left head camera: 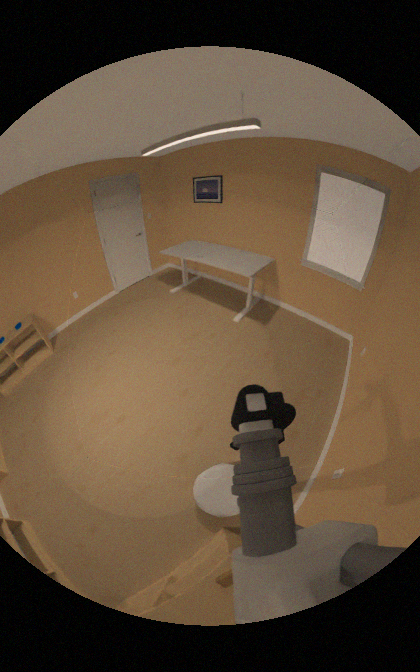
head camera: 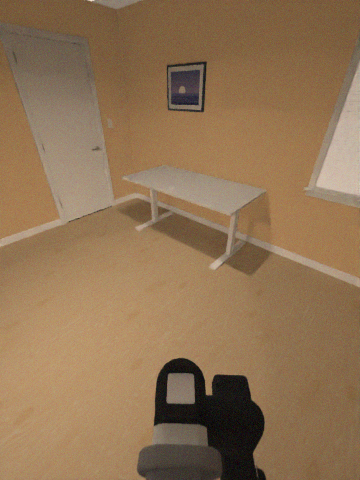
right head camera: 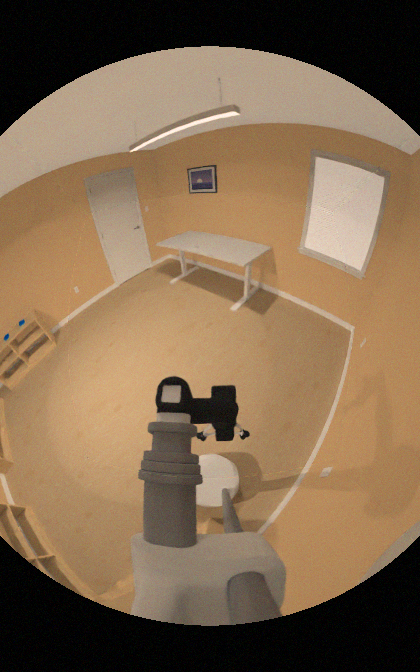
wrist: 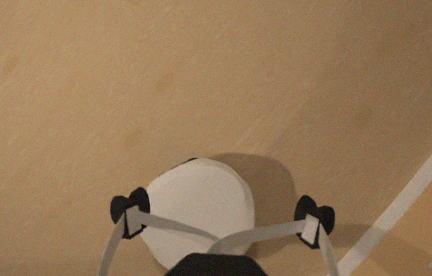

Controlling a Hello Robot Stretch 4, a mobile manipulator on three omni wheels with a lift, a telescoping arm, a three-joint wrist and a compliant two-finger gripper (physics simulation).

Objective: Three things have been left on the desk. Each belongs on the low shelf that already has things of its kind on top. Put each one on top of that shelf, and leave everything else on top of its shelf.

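Pixels of known places: gripper, fingertip midpoint: [head camera: 219,479] [wrist: 221,209]; robot's base, link origin: [wrist: 201,209].
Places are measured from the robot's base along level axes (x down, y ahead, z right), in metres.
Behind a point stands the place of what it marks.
The white desk [head camera: 195,187] {x -0.693, y 2.424, z 0.135 m} [left head camera: 220,257] [right head camera: 215,246] stands by the far wall, well beyond my arm; no object shows on its top. My gripper [right head camera: 223,434] [wrist: 221,209] {x -0.842, y 0.214, z 0.087 m} is open, with nothing between its fingers, high above the floor and beside the robot's round white base; its fingers are hidden in the head camera view. A low wooden shelf [left head camera: 42,334] [right head camera: 46,329] at the left bears small blue things [left head camera: 18,326] [right head camera: 21,322]. A brown block [left head camera: 225,578] lies on another low shelf [left head camera: 200,555] near the bottom, partly hidden by my arm.
Another low wooden shelf [left head camera: 45,547] [right head camera: 50,545] stands at the lower left; its top is mostly cut off. The round white base [left head camera: 215,490] [right head camera: 220,480] [wrist: 200,210] {x -0.187, y 0.043, z 0.014 m} is below the gripper. Floor lies between me and the desk. A door [head camera: 65,125] {x -1.211, y 3.134, z -1.468 m} is left of the desk.
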